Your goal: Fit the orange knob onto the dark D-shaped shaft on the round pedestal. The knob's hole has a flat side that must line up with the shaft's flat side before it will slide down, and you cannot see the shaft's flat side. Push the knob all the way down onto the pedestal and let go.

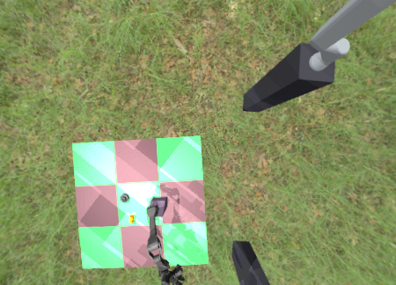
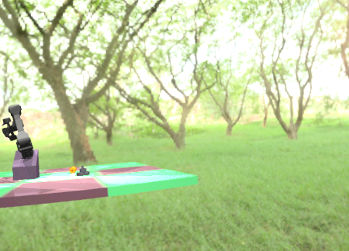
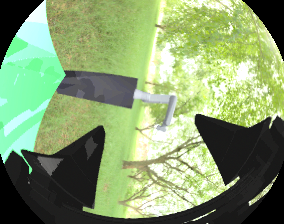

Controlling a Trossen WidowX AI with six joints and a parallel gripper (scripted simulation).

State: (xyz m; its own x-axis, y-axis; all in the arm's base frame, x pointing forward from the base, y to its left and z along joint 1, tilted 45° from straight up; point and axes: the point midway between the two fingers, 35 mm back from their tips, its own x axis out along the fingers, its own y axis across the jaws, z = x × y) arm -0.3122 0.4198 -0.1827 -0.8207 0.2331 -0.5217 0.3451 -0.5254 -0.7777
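Right now my gripper tip is 58 cm short of the orange knob, 28 cm to the left of it and 32 cm above it. Also, from my gripper tip: dark pedestal: 67 cm ahead, 47 cm to the right, 31 cm below.
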